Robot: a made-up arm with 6 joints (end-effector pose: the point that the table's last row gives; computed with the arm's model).
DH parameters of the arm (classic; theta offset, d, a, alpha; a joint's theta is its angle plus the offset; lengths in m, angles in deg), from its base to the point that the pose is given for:
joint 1: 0 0.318 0 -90
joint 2: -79.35 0 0.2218 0
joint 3: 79.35 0 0.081 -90
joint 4: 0 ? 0 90
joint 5: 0 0 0.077 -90
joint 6: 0 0.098 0 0
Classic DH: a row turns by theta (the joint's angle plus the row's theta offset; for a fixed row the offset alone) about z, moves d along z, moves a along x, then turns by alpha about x.
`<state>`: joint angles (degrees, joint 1 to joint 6).
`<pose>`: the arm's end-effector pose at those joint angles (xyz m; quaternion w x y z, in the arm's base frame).
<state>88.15 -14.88 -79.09 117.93 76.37 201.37</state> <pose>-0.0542 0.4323 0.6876 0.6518 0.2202 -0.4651 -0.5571</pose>
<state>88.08 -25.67 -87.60 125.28 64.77 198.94</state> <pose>-0.0345 0.3304 0.8217 0.6017 0.2253 -0.3537 -0.6798</pose>
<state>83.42 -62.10 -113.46 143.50 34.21 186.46</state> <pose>-0.0190 -0.2092 0.9429 0.4391 0.2555 0.0707 -0.8584</pose>
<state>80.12 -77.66 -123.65 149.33 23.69 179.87</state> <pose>-0.0579 -0.4250 0.8309 0.3701 0.2857 0.2336 -0.8525</pose>
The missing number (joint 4, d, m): 0.358
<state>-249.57 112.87 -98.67 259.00 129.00 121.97</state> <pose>0.0451 0.2293 -0.1755 0.2545 0.2416 0.3934 0.8497</pose>
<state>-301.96 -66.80 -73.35 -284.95 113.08 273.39</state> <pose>-0.0840 0.0850 0.7733 0.4280 0.1120 -0.8450 -0.3005</pose>
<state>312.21 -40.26 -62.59 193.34 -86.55 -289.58</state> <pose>0.1347 -0.1133 0.5564 0.1154 0.8388 0.5130 0.1411</pose>
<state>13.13 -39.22 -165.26 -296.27 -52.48 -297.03</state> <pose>-0.3425 -0.1946 0.7809 0.8132 0.5331 -0.1068 -0.2078</pose>
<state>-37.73 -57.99 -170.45 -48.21 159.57 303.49</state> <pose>-0.3563 0.1754 0.6551 0.3110 0.8074 -0.2681 0.4237</pose>
